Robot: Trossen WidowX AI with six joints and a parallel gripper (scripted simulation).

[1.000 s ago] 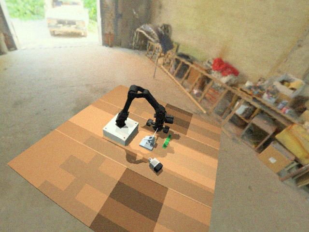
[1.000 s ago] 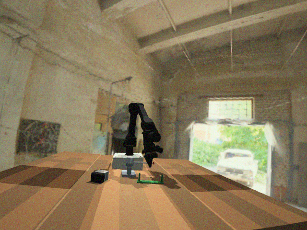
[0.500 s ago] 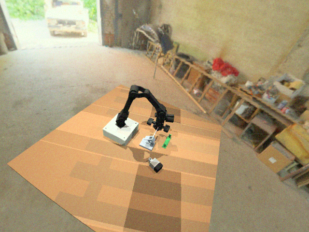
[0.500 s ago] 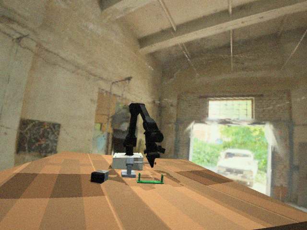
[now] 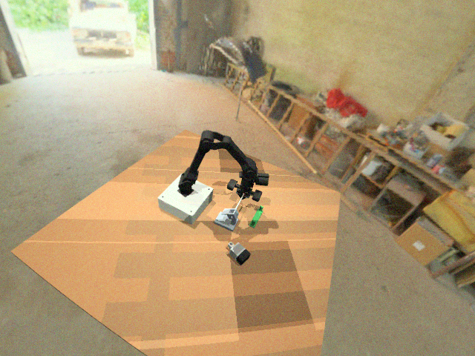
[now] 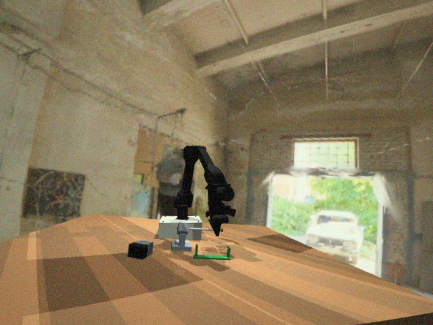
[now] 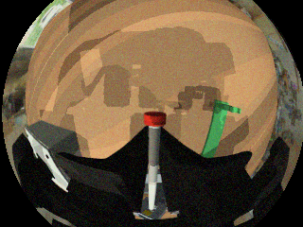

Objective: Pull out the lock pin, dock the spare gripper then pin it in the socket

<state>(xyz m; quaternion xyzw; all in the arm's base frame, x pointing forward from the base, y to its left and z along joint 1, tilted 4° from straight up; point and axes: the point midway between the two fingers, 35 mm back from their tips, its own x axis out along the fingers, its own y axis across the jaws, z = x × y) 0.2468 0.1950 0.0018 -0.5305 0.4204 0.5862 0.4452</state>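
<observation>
My gripper tip is now 12 cm short of the green cradle, 1 cm to the left of it and 4 cm above it. From my gripper tip the other things lie so: spare gripper: 17 cm ahead, 26 cm to the right, 4 cm below; socket: 2 cm ahead, 15 cm to the right, 1 cm below.
</observation>
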